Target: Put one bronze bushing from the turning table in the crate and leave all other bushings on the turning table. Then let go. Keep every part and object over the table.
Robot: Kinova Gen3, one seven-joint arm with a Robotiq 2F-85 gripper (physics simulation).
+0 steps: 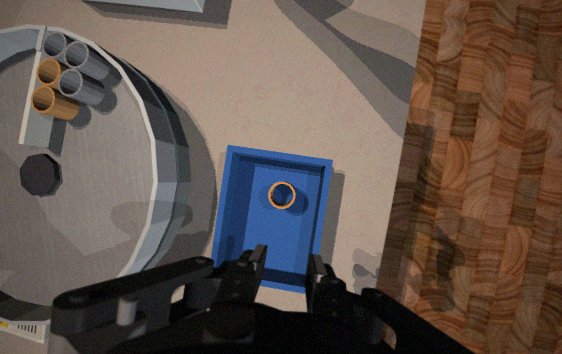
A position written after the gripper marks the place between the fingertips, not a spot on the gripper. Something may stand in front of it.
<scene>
In view: the gripper (286,263), a round grey turning table (100,196) and a blue crate (245,217).
</scene>
